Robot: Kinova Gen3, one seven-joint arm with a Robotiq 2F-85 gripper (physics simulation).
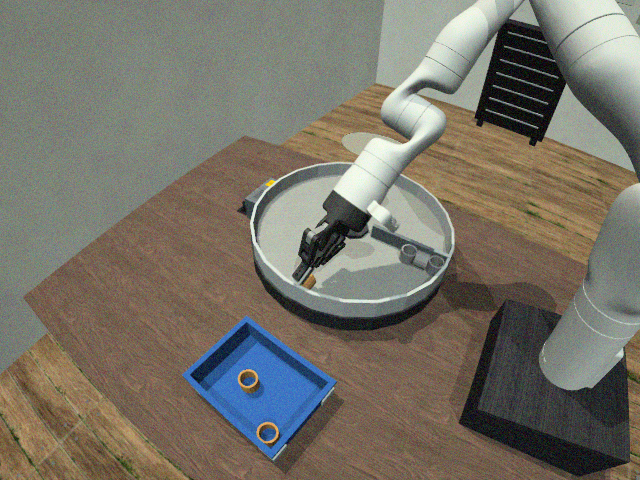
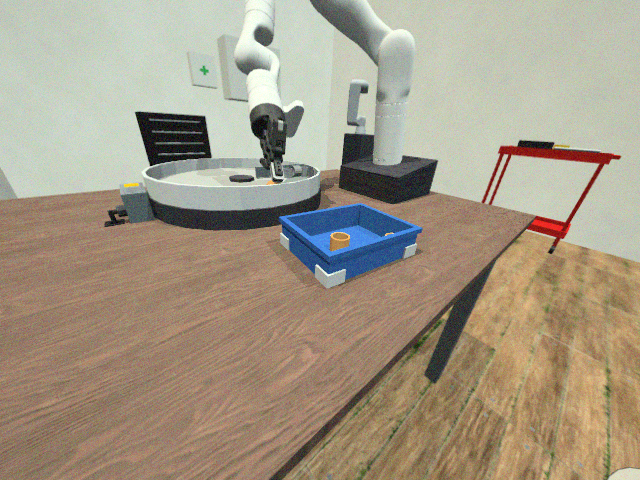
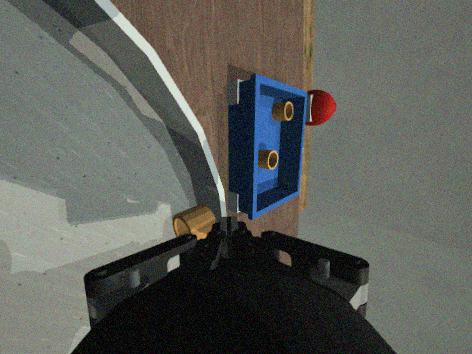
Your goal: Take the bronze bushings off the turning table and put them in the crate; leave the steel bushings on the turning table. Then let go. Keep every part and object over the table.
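Observation:
A bronze bushing lies on its side on the turning table, close to the rim on the crate side. My gripper is shut and empty, low inside the rim, its fingertips right beside this bushing. Grey steel bushings are by the divider bar, two of them upright. The blue crate holds two upright bronze bushings, one near its middle and one near a corner.
The turning table's raised rim stands between my gripper and the crate. A grey divider bar runs in from the rim. A dark hub is at the turning table's middle. A grey box stands outside the rim. The black arm base is at the right.

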